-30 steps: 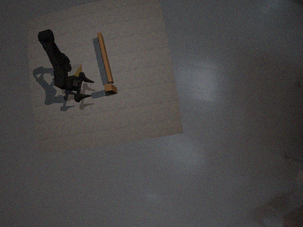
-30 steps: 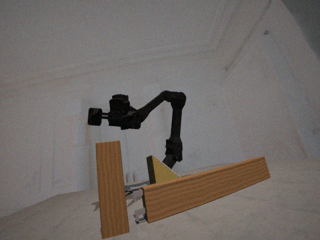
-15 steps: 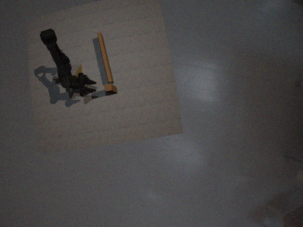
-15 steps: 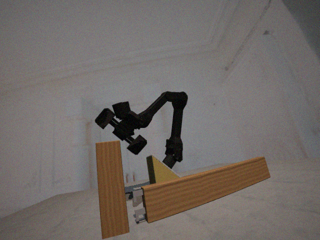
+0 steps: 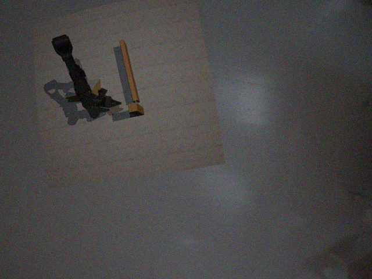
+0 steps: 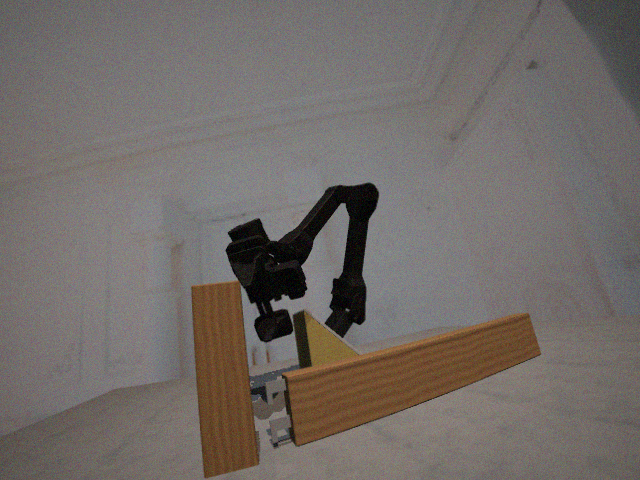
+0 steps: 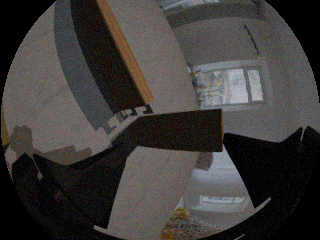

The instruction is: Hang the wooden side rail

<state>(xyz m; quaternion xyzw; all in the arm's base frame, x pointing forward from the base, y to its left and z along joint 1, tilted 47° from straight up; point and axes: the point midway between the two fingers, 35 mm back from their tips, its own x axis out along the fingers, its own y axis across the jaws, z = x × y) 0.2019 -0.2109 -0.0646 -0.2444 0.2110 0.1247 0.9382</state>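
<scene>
Now: the headboard post 8 cm ahead of my gripper tip, 5 cm to the right of it and 5 cm below it.
</scene>
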